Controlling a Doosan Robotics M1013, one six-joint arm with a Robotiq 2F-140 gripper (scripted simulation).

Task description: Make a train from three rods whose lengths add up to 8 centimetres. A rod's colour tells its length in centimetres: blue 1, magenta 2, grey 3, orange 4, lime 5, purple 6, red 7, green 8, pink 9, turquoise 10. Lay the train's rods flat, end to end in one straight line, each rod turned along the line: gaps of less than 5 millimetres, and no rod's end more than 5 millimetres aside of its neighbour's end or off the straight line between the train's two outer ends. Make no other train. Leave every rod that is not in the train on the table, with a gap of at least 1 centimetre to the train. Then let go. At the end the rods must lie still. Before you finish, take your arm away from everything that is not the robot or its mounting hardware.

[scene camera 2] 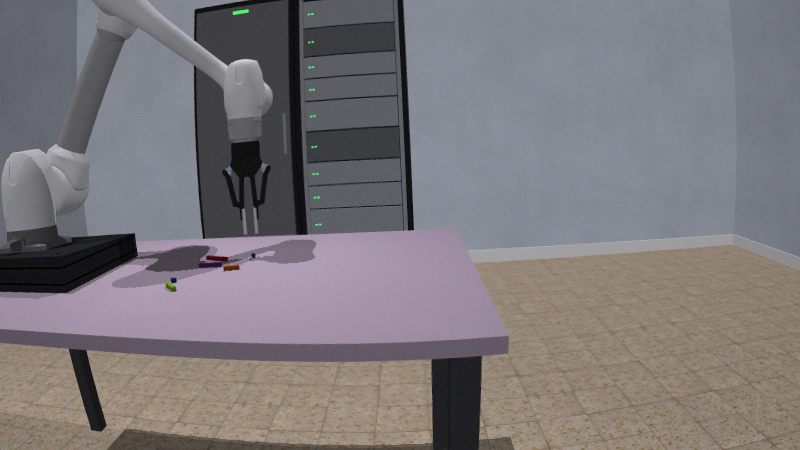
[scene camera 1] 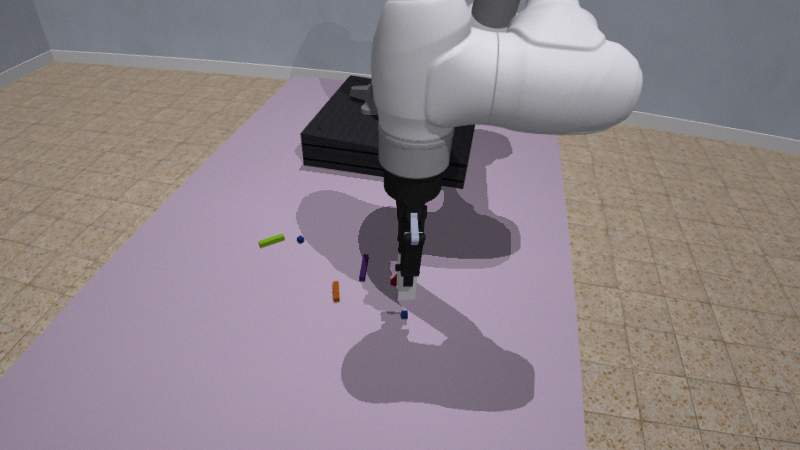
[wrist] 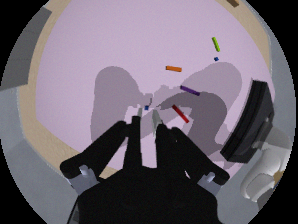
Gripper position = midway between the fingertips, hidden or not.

Note:
In view: the gripper (scene camera 1: 405,290).
The gripper also shows in scene camera 2 (scene camera 2: 251,233) and in the wrist view (wrist: 147,114).

